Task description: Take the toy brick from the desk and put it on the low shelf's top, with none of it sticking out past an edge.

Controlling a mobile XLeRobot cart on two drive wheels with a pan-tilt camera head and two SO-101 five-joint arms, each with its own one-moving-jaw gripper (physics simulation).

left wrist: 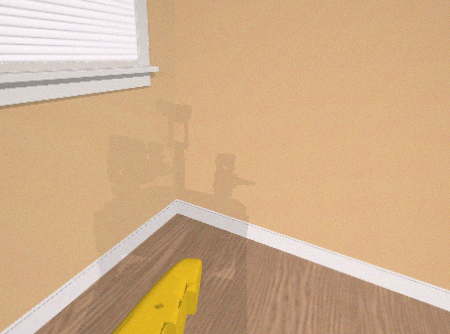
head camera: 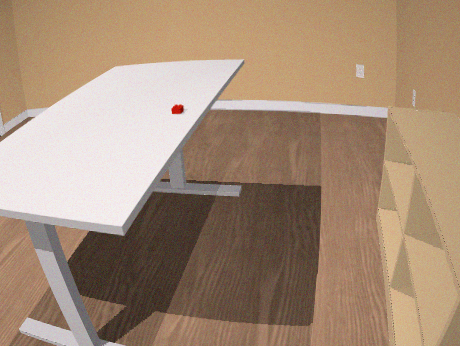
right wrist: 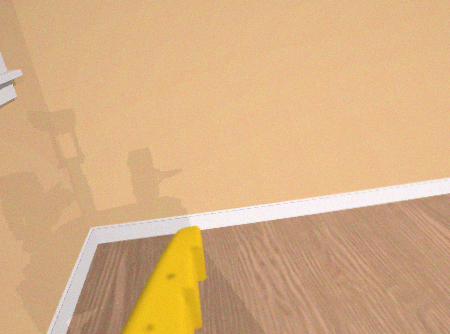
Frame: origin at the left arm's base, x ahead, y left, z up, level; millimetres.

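Seen in the pictures: left hand at its tool point: (left wrist: 199,279); right hand at its tool point: (right wrist: 201,245).
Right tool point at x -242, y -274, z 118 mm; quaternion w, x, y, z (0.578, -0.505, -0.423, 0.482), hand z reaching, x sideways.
A point is followed by its place in that frame.
The red toy brick (head camera: 177,109) @[x 1373, y 29, z -40 mm] sits on the white desk (head camera: 100,145) @[x 1149, y 247, z -55 mm] in the head view, near the desk's right edge, toward its far end. The low shelf (head camera: 435,142) @[x 1300, y -916, z -165 mm] is pale wood and stands at the right of the head view; part of its top and its open compartments show. My left gripper (left wrist: 187,285) shows one notched yellow jaw in the left wrist view and is fully open and empty. My right gripper (right wrist: 187,255) shows one notched yellow jaw in the right wrist view and is fully open and empty. Neither gripper shows in the head view, and both are away from the brick.
The desk's grey-white legs (head camera: 62,280) @[x 898, y 398, z -385 mm] and feet (head camera: 210,190) stand on the wood floor (head camera: 350,200) @[x 1922, y -765, z -775 mm] between desk and shelf. Both wrist views face a tan wall (left wrist: 310,125) @[x -1338, y 55, z -120 mm] (right wrist: 275,110) @[x -1295, y 261, z -233 mm] with white baseboard; the robot's shadow falls there. A window (left wrist: 65,35) @[x -931, y -702, z 150 mm] shows at upper left.
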